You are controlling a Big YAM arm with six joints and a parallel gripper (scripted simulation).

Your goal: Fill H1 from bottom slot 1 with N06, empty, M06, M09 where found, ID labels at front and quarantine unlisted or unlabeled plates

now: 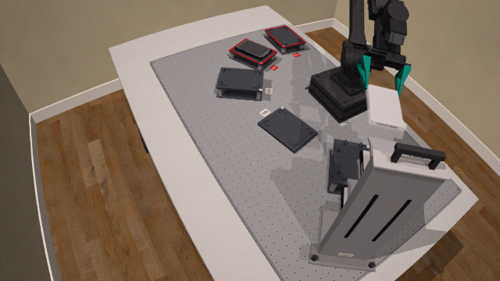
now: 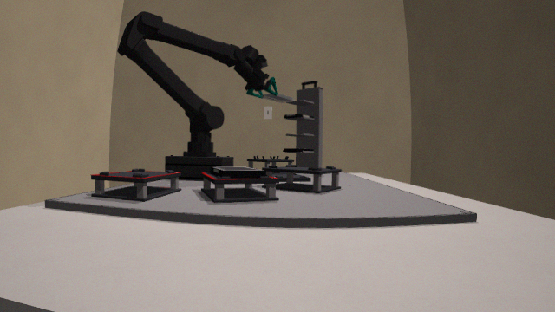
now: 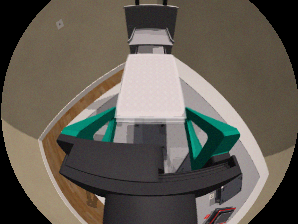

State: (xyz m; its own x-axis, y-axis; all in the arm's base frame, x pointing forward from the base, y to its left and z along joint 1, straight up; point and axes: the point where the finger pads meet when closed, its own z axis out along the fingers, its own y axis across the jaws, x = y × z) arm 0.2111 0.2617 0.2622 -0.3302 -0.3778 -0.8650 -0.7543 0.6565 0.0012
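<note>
The white plate is 4 cm ahead of my hand and 4 cm to the left of it. From my hand the other things lie so: H1 deck label (3 cm ahead, 18 cm to the left, 33 cm below); then plate hotel H1 (19 cm ahead, 21 cm to the left, 13 cm below); then red-rimmed quarantine nest (22 cm behind, 68 cm to the right, 30 cm below).
</note>
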